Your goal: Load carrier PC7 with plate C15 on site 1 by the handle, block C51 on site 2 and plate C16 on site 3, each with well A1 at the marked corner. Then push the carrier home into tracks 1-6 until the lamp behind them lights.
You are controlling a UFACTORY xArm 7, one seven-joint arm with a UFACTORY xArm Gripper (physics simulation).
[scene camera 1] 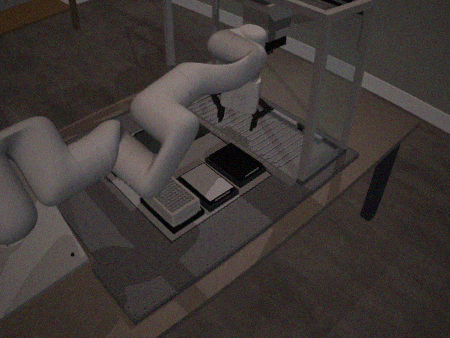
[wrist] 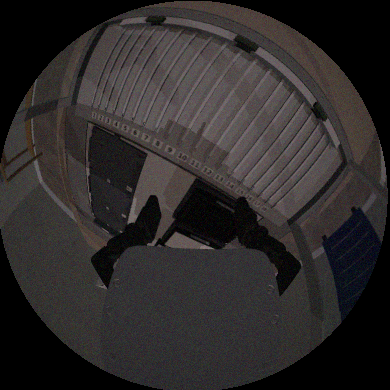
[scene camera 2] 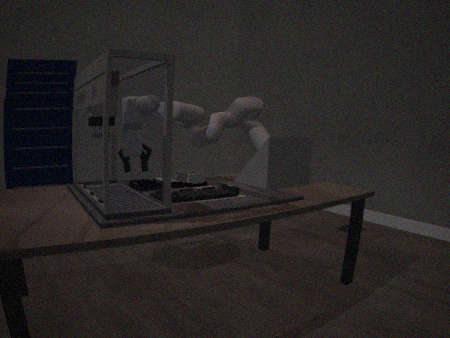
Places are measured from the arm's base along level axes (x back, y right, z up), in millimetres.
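Where they show: gripper, fingertip midpoint: (scene camera 1: 236,124) (wrist: 196,206) (scene camera 2: 136,171); arm's base, link origin: (scene camera 2: 271,155).
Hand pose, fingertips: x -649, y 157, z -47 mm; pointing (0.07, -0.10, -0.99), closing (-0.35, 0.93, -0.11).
Note:
Things, the pixels of their top centre, and the offset from my fingertips.
- black flat piece, top centre: (wrist: 214,222) (scene camera 1: 235,159) (scene camera 2: 144,181) dx +71, dy +54, dz -54 mm
- pale flat plate, top centre: (wrist: 190,247) (scene camera 1: 206,181) (scene camera 2: 167,179) dx +185, dy +47, dz -54 mm
- pale block with wells, top centre: (scene camera 1: 170,193) (scene camera 2: 189,172) dx +294, dy +24, dz -27 mm
- long dark carrier, top centre: (wrist: 102,201) (scene camera 1: 153,136) (scene camera 2: 194,188) dx +143, dy -193, dz -50 mm
- dark head, top centre: (scene camera 1: 266,33) (scene camera 2: 101,116) dx -170, dy -28, dz +214 mm
My gripper (scene camera 1: 236,125) (scene camera 2: 136,170) (wrist: 196,206) is open and empty, raised above the deck near the front edge of the tracks. A black flat piece (scene camera 1: 235,162) (wrist: 207,212) lies below and close to it; whether it is a plate or a bare stand is unclear. Beside it, a pale flat plate (scene camera 1: 207,182) sits on a black stand. A pale block with wells (scene camera 1: 174,204) (scene camera 2: 191,176) sits on the third stand. The long dark carrier (scene camera 2: 200,194) (wrist: 115,165) lies in front of the low-numbered tracks, partly behind the arm in scene camera 1. Labels and marked corners are unreadable.
The grooved track deck (scene camera 1: 280,150) (wrist: 200,90) has numbers along its front edge. A clear-sided frame (scene camera 1: 314,100) (scene camera 2: 169,135) stands around it, with a dark head (scene camera 1: 276,45) hanging inside. Dark green blocks (wrist: 246,43) sit along the back rail. A blue shelf (scene camera 2: 40,125) (wrist: 352,255) stands beyond.

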